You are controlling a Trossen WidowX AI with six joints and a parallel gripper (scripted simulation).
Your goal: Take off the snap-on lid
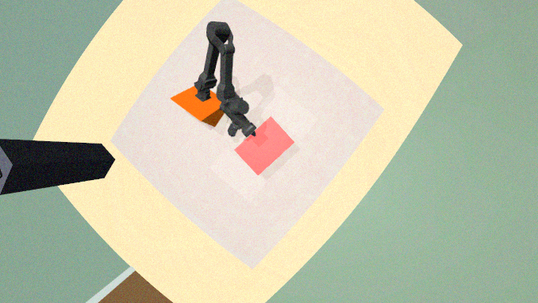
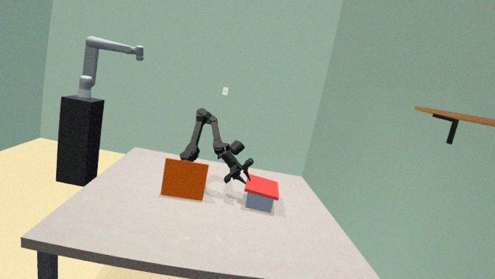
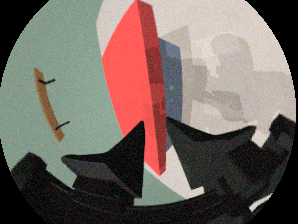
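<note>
Right now my gripper tip is 8 cm short of the red lid and 1 cm to the left of it. Also, from my gripper tip: storage box 8 cm ahead, 5 cm below, 1 cm to the right.
</note>
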